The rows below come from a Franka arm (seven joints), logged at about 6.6 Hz.
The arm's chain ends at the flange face. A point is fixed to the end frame.
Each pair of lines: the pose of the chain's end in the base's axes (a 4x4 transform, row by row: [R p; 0 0 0 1], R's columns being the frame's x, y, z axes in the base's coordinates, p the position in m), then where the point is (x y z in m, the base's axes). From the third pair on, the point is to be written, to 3 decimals.
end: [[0.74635 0.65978 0.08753 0.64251], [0.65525 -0.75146 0.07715 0.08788], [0.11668 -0.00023 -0.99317 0.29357], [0 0 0 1]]
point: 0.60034 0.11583 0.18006
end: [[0.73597 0.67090 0.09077 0.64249], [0.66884 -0.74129 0.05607 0.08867], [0.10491 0.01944 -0.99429 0.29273], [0 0 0 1]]
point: 0.60041 0.11342 0.17845
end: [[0.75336 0.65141 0.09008 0.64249], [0.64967 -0.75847 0.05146 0.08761], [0.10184 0.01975 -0.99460 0.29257], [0 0 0 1]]
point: 0.601 0.113 0.178
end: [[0.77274 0.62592 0.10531 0.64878], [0.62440 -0.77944 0.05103 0.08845], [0.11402 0.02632 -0.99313 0.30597], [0 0 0 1]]
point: 0.610 0.116 0.191
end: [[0.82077 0.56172 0.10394 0.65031], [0.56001 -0.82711 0.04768 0.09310], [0.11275 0.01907 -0.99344 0.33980], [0 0 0 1]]
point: 0.613 0.124 0.225
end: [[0.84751 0.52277 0.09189 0.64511], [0.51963 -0.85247 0.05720 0.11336], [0.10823 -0.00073 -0.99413 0.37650], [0 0 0 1]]
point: 0.607 0.148 0.263
